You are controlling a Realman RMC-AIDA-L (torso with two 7-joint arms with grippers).
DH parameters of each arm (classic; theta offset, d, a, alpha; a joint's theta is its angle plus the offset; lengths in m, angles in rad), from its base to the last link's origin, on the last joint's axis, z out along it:
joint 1: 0 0.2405 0 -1.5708
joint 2: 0 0 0 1.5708
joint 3: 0 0.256 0 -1.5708
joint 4: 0 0 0 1.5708
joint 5: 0 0.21 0 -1.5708
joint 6: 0 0 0 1.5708
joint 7: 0 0.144 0 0
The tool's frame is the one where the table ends.
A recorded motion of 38 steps. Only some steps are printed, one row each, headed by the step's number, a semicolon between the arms.
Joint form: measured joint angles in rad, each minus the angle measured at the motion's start. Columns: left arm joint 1, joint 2, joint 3, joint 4, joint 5, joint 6, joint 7; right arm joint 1, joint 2, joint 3, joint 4, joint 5, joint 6, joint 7.
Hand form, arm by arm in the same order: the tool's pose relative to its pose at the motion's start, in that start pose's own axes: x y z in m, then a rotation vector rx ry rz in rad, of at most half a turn. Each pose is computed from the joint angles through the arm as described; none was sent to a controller.
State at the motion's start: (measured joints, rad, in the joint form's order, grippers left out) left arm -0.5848 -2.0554 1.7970 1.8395 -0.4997 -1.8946 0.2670; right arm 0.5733 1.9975 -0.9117 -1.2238 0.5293 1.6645 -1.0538
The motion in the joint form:
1: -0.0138 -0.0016 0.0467 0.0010 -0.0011 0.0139 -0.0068; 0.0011 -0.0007 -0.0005 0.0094 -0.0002 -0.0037 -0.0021
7: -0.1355 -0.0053 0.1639 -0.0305 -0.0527 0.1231 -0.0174; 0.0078 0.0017 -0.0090 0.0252 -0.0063 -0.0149 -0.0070
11: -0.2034 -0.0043 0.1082 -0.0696 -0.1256 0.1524 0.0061; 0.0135 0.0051 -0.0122 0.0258 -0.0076 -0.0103 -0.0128
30: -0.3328 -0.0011 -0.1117 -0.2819 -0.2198 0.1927 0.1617; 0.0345 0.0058 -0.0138 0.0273 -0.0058 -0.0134 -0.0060
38: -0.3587 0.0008 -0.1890 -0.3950 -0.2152 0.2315 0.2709; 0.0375 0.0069 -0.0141 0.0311 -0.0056 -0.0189 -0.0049
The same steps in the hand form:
1: 0.0062 0.0085 0.0022 0.0030 -0.0001 0.0466; 0.0006 -0.0002 0.0015 -0.0032 0.0020 0.0013
7: 0.0478 0.0353 0.0012 0.0073 0.0830 0.2349; -0.0009 0.0003 0.0054 -0.0058 0.0094 -0.0078
11: 0.0671 0.0338 -0.0090 -0.0300 0.1425 0.2624; -0.0034 0.0023 0.0065 -0.0127 0.0115 -0.0208
30: 0.0970 -0.0053 -0.0213 -0.0949 0.2159 0.2456; -0.0129 0.0026 0.0056 -0.0099 0.0010 -0.0335
38: 0.1008 -0.0280 -0.0154 -0.0980 0.2317 0.2459; -0.0143 0.0025 0.0065 -0.0089 -0.0018 -0.0334

